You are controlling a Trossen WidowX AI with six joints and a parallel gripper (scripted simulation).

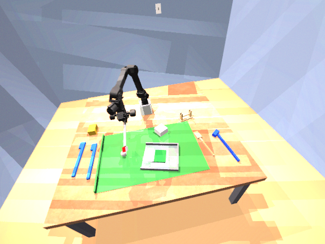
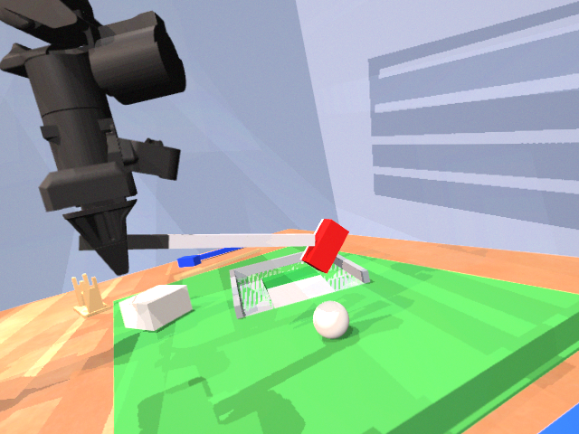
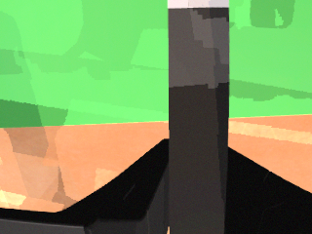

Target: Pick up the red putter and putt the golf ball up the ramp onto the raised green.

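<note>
Now: gripper tip 120 mm short of the red putter. From my gripper tip the other things lie so: white golf ball: 200 mm ahead, 30 mm to the right, 110 mm below; white block: 20 mm ahead, 260 mm to the left, 110 mm below; yellow block: 110 mm behind, 320 mm to the right, 120 mm below.
</note>
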